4 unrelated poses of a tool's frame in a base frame.
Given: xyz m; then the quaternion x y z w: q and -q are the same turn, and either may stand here.
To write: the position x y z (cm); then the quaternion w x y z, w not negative. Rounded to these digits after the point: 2 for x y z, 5 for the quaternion.
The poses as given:
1: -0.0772 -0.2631 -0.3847 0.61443 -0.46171 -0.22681 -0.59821
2: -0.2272 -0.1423 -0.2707 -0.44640 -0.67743 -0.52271 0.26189
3: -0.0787 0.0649 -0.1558 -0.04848 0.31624 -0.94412 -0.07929
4: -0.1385 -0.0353 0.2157 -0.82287 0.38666 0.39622 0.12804
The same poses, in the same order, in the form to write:
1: -7.72 -26.31 -38.47 0.59821 -0.61443 0.46171 0.22681
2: -22.72 -14.23 -27.07 0.26189 -0.44640 -0.67743 -0.52271
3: -7.87 6.49 -15.58 0.07929 0.04848 -0.31624 0.94412
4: -13.85 -3.53 21.57 0.12804 -0.82287 0.38666 0.39622
